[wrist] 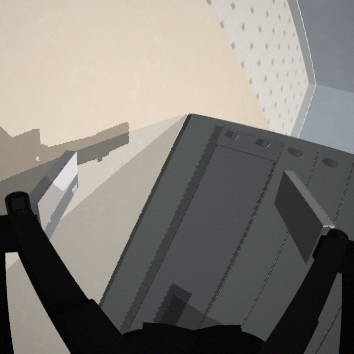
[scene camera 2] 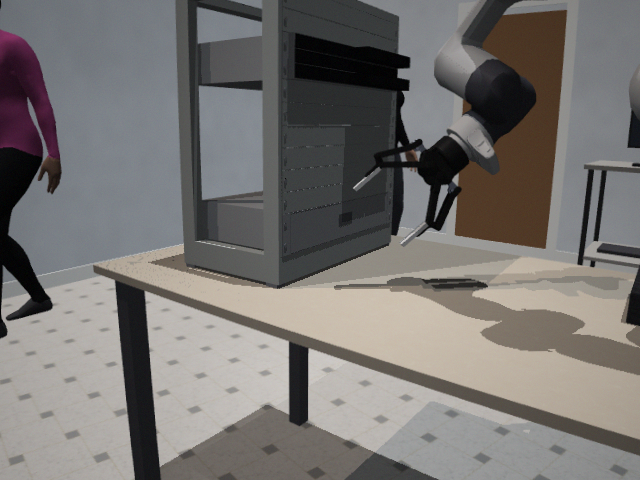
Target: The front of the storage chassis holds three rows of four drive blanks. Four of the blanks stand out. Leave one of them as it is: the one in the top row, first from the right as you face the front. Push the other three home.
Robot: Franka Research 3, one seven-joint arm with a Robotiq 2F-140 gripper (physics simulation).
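Observation:
The black storage chassis [scene camera 2: 346, 62] sits in the upper part of the grey rack [scene camera 2: 271, 155] [wrist: 165, 200]. In the scene view it is seen at a steep angle, with dark bars jutting from its front in stacked rows; single drive blanks and their positions cannot be told apart. The chassis does not show in the wrist view. My gripper [scene camera 2: 379, 215] [wrist: 179, 178] is open and empty. It is in front of the rack's lower panels, below the chassis and apart from the rack, with its fingers pointing down towards the lower front.
The rack stands on a pale table [scene camera 2: 330, 315] [wrist: 100, 65]. Flat grey panels [scene camera 2: 315, 180] [wrist: 215, 210] fill its front below the chassis. A person in a magenta top [scene camera 2: 23, 98] is at the left, and another stands behind the rack. A brown door [scene camera 2: 516, 155] is behind the arm.

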